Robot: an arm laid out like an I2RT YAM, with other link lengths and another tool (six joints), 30 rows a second.
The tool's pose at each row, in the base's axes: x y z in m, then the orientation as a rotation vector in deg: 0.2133, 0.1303, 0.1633, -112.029, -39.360, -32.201; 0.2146, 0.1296, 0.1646, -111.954, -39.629, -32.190; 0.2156, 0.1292, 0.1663, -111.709, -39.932, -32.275; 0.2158, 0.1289, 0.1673, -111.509, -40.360, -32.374; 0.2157, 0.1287, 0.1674, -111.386, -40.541, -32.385; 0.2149, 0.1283, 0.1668, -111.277, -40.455, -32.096; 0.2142, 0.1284, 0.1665, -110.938, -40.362, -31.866; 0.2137, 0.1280, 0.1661, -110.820, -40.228, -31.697; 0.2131, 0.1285, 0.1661, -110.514, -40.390, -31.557; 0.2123, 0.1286, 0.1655, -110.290, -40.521, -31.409; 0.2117, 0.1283, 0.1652, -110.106, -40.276, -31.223; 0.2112, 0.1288, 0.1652, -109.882, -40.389, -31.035; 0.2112, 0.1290, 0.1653, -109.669, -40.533, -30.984; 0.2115, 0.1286, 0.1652, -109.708, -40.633, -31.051; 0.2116, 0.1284, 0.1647, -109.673, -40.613, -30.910; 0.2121, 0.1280, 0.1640, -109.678, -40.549, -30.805
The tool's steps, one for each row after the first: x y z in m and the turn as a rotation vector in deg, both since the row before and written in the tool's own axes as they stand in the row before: 0.0016, 0.0003, -0.0011, 0.074, -0.101, -0.192; 0.0017, -0.0002, -0.0010, 0.190, 0.004, -0.272; 0.0007, -0.0004, -0.0007, 0.145, -0.062, -0.363; -0.0001, -0.0001, -0.0002, 0.107, -0.031, -0.144; -0.0011, 0.0000, -0.0002, 0.207, -0.093, 0.176; -0.0007, -0.0003, 0.0002, 0.390, 0.030, 0.134; -0.0007, 0.0001, -0.0002, 0.169, 0.004, 0.157; -0.0003, -0.0006, 0.0004, 0.328, -0.047, -0.082; -0.0009, -0.0002, 0.0003, 0.257, -0.068, -0.049; -0.0007, -0.0001, -0.0002, 0.234, 0.070, 0.236; -0.0002, -0.0005, 0.0004, 0.272, -0.084, -0.018; 0.0001, -0.0001, 0.0001, 0.210, -0.021, -0.100; 0.0001, 0.0004, -0.0003, -0.060, -0.021, -0.096; -0.0003, 0.0005, 0.0000, 0.085, -0.062, 0.073; -0.0002, 0.0009, 0.0000, 0.035, -0.035, 0.092
